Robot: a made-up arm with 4 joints.
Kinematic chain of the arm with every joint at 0, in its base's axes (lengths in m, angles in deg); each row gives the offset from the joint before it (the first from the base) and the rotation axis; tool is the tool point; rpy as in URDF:
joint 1: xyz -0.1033 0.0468 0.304 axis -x
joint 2: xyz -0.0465 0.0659 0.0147 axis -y
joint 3: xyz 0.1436 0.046 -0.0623 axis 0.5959 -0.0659 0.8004
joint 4: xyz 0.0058 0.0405 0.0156 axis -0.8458 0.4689 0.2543
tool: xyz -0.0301 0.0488 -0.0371 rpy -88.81 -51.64 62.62
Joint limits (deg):
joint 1: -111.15..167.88
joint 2: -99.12..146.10
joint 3: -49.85..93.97
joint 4: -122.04..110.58
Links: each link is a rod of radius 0.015 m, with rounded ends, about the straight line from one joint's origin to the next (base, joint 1, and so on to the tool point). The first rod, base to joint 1, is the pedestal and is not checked.
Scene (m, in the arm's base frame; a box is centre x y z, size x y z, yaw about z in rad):
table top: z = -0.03
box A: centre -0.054 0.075 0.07 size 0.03 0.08 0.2 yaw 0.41
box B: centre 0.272 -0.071 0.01 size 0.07 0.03 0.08 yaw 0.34
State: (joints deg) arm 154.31 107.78 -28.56 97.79
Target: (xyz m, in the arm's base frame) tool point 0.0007 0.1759 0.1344
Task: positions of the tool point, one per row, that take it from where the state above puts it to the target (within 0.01 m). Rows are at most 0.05 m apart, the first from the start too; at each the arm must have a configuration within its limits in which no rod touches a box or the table.
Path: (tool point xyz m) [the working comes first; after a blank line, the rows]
Joints at the target: 91.30 78.29 -49.85 29.70
Straight joint move there: touches box A.

1: -0.1252 0.0057 0.1075
2: -0.1317 0.0479 0.0986
3: -0.1384 0.0920 0.0989
4: -0.1454 0.1360 0.1088
5: -0.1192 0.1481 0.1135
6: -0.0932 0.1580 0.1184
7: -0.0678 0.1656 0.1232
8: -0.0435 0.1711 0.1276
9: -0.0205 0.1745 0.1314
10: 0.0007 0.1759 0.1344

